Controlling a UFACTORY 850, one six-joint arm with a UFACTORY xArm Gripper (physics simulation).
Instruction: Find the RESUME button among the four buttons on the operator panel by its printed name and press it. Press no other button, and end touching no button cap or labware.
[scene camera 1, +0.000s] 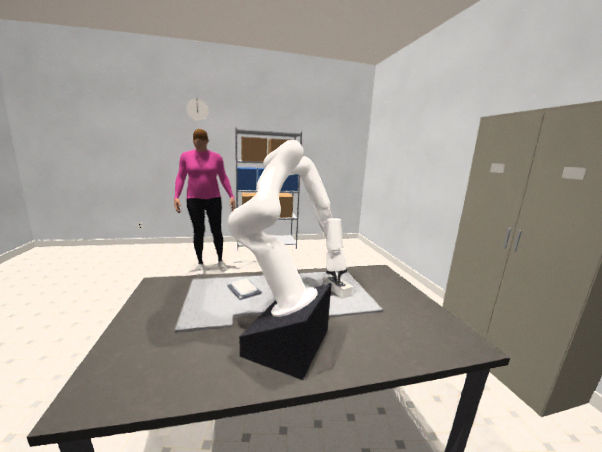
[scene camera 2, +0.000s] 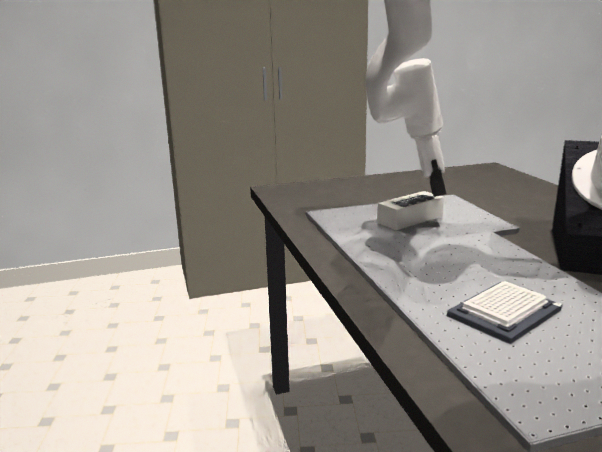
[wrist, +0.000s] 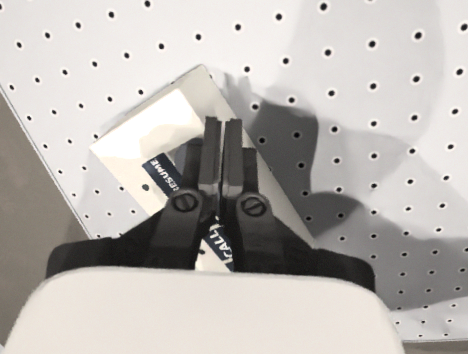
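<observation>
The operator panel (scene camera 1: 345, 289) (scene camera 2: 407, 216) (wrist: 155, 120) is a pale box with dark caps along its top. In the wrist view the RESUME label (wrist: 162, 172) shows, with its grey round cap (wrist: 189, 149) beside it, partly behind the left finger. A CALL label (wrist: 218, 244) shows between the finger linkages; the other labels are hidden. My gripper (scene camera 1: 341, 284) (scene camera 2: 440, 194) (wrist: 221, 140) is shut and empty, pointing down at the RESUME end of the panel, its tips close to the panel's top edge. I cannot tell whether a finger touches the cap.
A white labware plate (scene camera 1: 245, 286) (scene camera 2: 505, 301) sits in a dark holder (scene camera 2: 511, 334) on the perforated grey board (scene camera 1: 205, 315) (scene camera 2: 545, 400) (wrist: 350, 65). The black wedge base (scene camera 1: 285, 345) (scene camera 2: 575, 235) stands on the dark table (scene camera 1: 165, 380). A person (scene camera 1: 202, 175) stands beyond the table.
</observation>
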